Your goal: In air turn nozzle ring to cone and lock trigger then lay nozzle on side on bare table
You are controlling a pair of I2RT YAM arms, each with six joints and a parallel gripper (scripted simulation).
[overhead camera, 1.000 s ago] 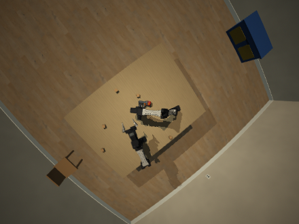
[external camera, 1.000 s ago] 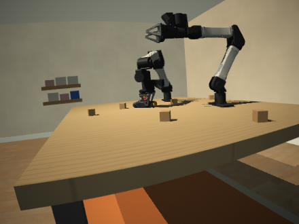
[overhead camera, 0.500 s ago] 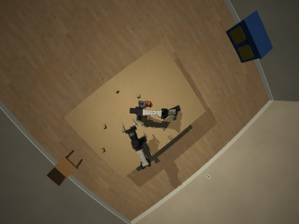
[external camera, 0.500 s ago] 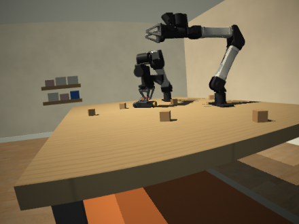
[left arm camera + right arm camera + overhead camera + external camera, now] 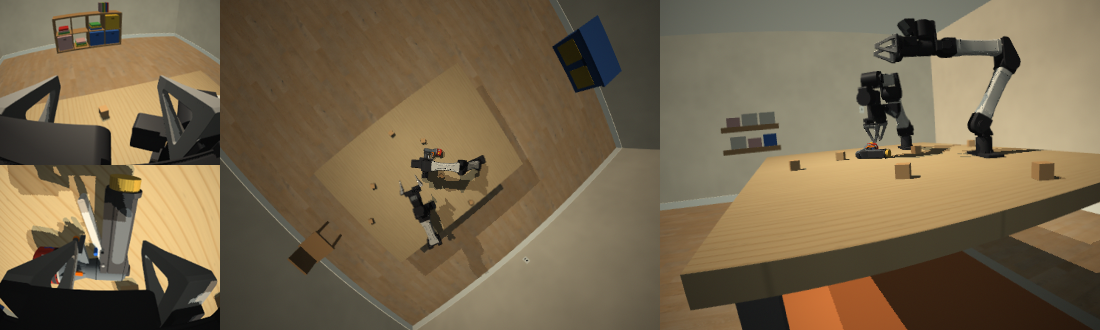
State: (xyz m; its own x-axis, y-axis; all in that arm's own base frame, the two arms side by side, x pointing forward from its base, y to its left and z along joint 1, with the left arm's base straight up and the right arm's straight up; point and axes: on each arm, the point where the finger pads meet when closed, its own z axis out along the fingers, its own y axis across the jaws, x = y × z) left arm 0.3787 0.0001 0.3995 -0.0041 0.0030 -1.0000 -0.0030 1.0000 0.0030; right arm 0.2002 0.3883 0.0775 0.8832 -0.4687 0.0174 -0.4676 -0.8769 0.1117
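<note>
Now: left hand 380 mm above the pale trigger, 180 mm to the left of it and 50 mm past it. Also, from my left hand: red spray ring: 370 mm below, 280 mm to the right, 70 mm behind.
</note>
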